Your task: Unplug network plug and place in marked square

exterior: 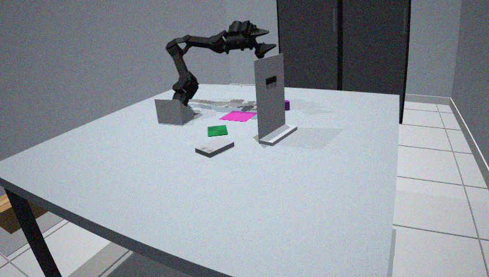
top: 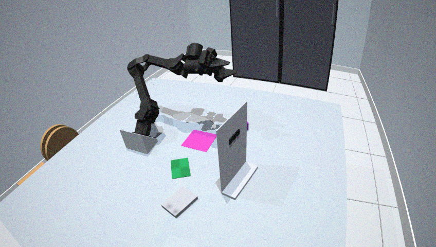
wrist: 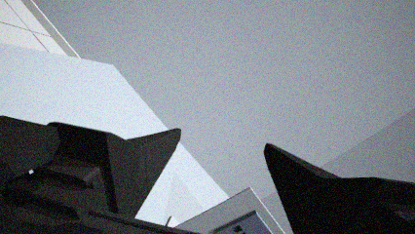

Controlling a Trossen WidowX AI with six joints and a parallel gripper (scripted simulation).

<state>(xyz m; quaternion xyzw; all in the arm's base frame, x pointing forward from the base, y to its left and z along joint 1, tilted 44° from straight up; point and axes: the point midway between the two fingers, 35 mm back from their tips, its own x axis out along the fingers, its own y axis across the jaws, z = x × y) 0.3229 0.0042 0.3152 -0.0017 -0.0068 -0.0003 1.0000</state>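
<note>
Now: the network plug 25 cm to the right of my gripper tip, 11 cm below it and 8 cm ahead of it. Round my gripper tip: grey upright panel (25 cm to the right, 18 cm below, 10 cm ahead); then flat grey slab (42 cm to the right, 30 cm below, 3 cm behind); then magenta square (30 cm below, 13 cm behind, 10 cm to the right).
</note>
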